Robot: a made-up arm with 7 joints. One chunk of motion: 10 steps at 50 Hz.
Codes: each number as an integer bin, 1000 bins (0 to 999) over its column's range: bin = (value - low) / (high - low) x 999, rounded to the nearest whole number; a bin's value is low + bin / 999 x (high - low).
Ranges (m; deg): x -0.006..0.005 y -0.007..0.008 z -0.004..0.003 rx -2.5..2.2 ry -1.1..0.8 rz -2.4..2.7
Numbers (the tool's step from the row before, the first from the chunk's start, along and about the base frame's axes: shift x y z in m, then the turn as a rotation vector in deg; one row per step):
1: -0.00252 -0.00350 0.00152 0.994 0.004 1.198
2: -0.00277 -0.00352 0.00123 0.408 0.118 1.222
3: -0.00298 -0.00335 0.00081 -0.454 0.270 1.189
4: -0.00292 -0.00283 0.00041 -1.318 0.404 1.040
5: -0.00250 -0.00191 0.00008 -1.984 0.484 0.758
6: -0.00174 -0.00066 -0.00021 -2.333 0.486 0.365
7: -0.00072 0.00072 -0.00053 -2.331 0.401 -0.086
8: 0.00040 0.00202 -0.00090 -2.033 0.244 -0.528
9: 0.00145 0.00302 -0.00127 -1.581 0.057 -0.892
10: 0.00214 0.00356 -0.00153 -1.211 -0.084 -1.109
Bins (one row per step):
1: 316 233 788 743 580 705
2: 293 232 746 618 640 709
3: 274 243 686 435 720 703
4: 280 278 629 251 791 674
5: 318 339 582 110 833 619
6: 387 422 541 35 834 542
7: 480 514 495 36 789 453
8: 581 601 442 99 707 367
9: 677 667 390 195 608 295
10: 739 703 353 274 534 253

